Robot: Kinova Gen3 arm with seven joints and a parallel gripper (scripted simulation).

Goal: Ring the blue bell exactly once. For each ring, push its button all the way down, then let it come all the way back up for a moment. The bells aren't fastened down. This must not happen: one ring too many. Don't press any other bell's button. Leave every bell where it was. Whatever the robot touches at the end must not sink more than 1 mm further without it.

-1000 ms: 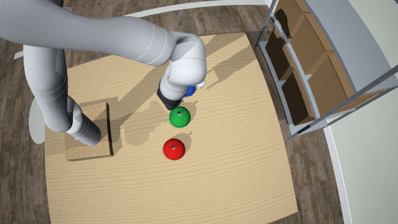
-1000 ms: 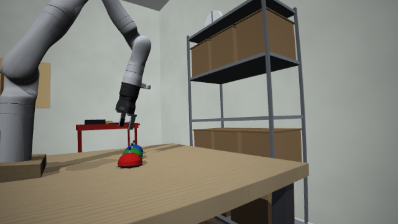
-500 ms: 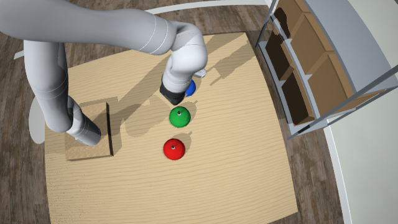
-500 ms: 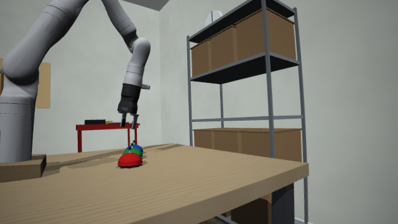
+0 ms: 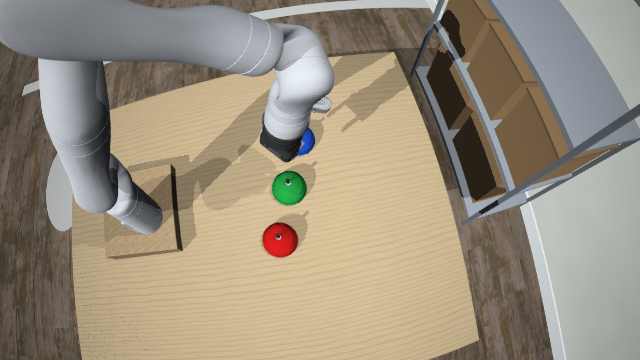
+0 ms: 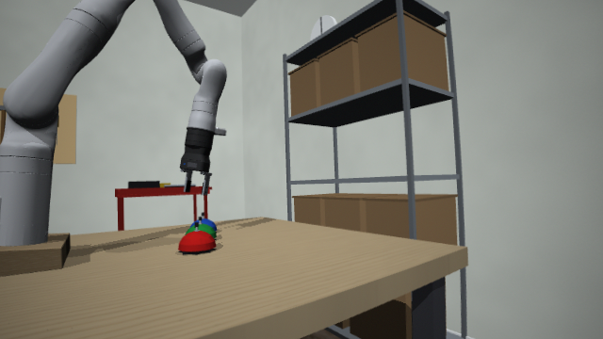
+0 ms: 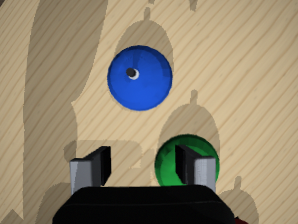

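Right now the blue bell is 50 mm ahead of my hand, 60 mm to the left of it and 110 mm below it. Also, from my hand: green bell (10 mm behind, 50 mm to the right, 110 mm below); then red bell (80 mm behind, 160 mm to the right, 110 mm below).
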